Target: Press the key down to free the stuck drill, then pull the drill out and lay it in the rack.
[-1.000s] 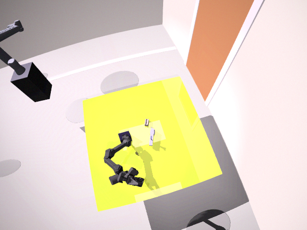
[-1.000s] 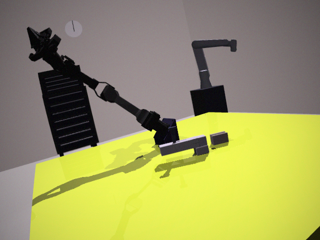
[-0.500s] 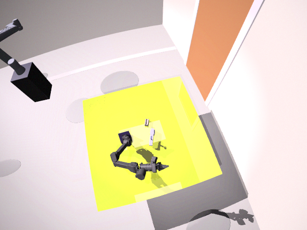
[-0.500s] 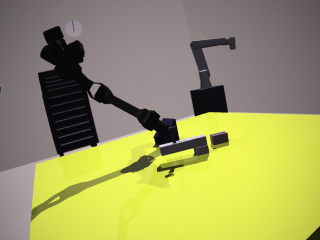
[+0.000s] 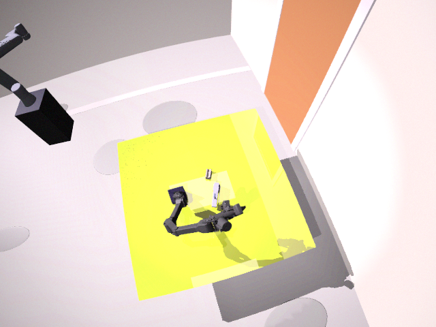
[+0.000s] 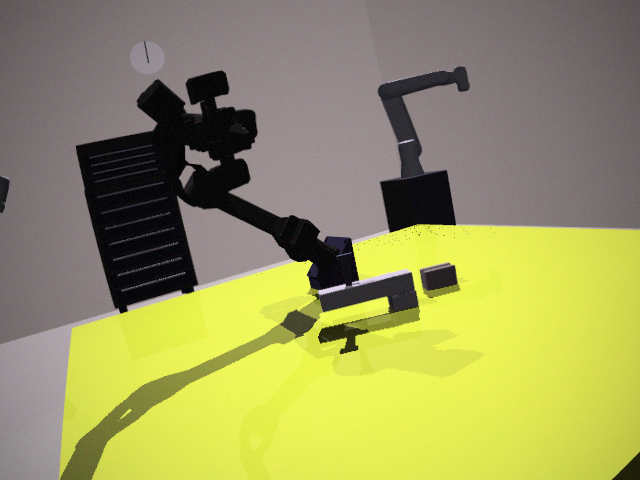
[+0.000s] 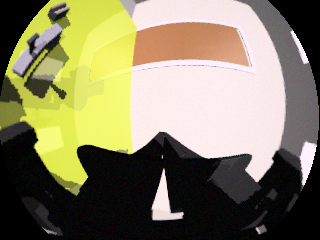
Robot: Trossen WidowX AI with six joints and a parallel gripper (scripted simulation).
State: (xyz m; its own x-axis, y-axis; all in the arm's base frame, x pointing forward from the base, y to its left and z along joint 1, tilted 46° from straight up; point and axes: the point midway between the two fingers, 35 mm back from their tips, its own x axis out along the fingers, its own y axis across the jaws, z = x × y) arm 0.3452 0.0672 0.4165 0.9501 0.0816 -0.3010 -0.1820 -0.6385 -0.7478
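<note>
Right now my gripper tip is 15 cm past the dark key, 18 cm to the right of it and 27 cm above it. From my gripper tip the other things lie so: pale grey block 14 cm behind, 21 cm to the left, 32 cm below; then dark rack 17 cm behind, 39 cm to the left, 34 cm below.
</note>
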